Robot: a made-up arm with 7 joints. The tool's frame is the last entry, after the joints. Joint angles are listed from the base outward. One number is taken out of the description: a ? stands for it. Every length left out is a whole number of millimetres.
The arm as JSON. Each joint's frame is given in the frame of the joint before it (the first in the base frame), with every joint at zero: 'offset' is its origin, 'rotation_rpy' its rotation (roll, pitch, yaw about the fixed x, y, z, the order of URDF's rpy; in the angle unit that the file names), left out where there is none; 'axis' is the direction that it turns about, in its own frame. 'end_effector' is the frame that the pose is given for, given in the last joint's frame.
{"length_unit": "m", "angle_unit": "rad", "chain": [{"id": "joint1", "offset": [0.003, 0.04, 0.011], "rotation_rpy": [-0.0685, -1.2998, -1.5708], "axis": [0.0, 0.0, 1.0]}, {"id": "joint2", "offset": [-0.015, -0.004, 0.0], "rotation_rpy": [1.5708, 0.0, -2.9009], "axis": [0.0, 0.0, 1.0]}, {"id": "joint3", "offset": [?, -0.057, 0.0], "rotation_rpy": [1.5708, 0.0, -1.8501], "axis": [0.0, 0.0, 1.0]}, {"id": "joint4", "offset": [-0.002, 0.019, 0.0], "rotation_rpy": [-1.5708, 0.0, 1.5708], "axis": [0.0, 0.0, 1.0]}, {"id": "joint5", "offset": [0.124, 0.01, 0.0], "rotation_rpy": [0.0, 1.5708, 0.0], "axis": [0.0, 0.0, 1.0]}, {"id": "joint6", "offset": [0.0, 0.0, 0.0], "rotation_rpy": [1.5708, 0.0, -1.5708], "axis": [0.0, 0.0, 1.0]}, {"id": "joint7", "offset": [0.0, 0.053, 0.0], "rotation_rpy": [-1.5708, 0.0, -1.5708], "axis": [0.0, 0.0, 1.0]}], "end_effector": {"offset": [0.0, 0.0, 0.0], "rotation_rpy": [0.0, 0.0, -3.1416]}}
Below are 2 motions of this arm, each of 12 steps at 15 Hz.
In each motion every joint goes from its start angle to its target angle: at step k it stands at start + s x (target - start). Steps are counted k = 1, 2, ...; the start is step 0. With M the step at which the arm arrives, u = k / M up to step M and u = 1 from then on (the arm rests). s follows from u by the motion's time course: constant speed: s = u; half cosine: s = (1 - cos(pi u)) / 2; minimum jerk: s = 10 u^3 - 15 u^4 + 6 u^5.
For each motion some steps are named. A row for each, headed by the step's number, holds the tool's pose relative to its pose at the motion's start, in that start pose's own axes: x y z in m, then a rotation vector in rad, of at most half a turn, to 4 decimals.
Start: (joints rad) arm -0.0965 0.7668 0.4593 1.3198 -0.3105 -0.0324 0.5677
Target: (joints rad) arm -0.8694 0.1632 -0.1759 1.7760 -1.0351 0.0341 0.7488
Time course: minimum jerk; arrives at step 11
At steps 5, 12:
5: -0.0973 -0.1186 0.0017 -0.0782 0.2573 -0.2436
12: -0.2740 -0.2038 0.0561 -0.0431 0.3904 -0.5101

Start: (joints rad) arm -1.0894 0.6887 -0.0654 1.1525 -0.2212 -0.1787 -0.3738
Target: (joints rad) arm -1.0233 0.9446 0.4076 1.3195 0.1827 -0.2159 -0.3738
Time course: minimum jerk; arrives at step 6
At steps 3, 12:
3: -0.0385 0.0603 -0.0104 0.0537 0.0878 0.2011
12: -0.0832 0.1095 -0.0161 0.0897 0.1759 0.3728

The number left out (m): 0.231
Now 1 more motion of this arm.
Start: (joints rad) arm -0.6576 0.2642 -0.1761 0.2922 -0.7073 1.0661 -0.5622
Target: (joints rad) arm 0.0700 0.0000 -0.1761 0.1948 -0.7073 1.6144 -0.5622
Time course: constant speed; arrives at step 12
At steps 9, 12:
9: 0.0230 -0.0346 -0.2021 -0.6895 0.4389 -0.2025
12: 0.0214 -0.0690 -0.2565 -0.9124 0.5586 -0.2999

